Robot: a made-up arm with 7 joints.
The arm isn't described. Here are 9 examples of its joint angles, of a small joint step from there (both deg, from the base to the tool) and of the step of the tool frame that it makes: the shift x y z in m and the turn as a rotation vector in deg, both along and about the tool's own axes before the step.
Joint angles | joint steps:
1: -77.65 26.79 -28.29 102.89 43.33 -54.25 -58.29 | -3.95 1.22 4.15 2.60 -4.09 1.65 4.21
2: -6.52 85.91 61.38 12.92 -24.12 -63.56 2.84 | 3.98 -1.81 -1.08 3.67 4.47 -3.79 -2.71
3: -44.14 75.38 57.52 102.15 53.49 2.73 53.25 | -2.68 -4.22 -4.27 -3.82 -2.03 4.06 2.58
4: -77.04 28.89 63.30 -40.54 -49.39 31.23 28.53 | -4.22 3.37 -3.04 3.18 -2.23 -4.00 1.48
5: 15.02 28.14 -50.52 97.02 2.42 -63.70 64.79 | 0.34 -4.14 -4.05 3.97 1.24 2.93 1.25
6: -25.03 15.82 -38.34 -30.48 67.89 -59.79 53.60 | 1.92 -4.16 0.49 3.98 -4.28 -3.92 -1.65
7: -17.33 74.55 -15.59 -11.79 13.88 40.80 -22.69 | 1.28 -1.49 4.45 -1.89 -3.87 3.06 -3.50
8: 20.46 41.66 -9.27 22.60 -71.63 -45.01 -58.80 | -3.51 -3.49 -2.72 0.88 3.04 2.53 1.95
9: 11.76 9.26 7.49 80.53 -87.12 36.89 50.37 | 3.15 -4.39 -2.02 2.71 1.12 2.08 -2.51
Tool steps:
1: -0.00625 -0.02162 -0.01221 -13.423 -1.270 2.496
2: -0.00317 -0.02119 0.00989 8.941 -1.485 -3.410
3: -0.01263 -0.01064 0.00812 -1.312 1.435 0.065
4: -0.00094 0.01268 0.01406 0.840 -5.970 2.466
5: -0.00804 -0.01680 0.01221 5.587 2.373 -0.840
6: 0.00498 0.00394 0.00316 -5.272 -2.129 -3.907
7: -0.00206 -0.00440 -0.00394 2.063 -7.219 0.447
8: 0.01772 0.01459 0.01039 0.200 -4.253 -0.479
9: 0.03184 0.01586 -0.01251 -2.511 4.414 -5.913
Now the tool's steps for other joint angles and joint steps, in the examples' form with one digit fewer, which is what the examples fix.
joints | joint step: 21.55 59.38 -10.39 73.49 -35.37 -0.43 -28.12 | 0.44 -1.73 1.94 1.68 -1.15 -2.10 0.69
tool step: 0.0056 -0.0004 0.0032 -1.45 -2.57 1.47
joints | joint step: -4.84 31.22 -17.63 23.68 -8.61 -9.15 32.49 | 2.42 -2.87 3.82 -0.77 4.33 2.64 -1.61
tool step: 0.0027 -0.0072 0.0015 0.36 1.76 -2.61
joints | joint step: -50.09 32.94 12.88 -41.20 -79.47 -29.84 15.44 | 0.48 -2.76 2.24 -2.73 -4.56 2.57 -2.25
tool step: -0.0022 -0.0019 0.0026 -0.43 -5.07 -0.33
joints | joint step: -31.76 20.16 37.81 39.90 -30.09 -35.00 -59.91 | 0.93 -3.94 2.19 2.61 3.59 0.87 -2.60
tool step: 0.0096 -0.0141 0.0129 -0.59 -4.37 -4.46
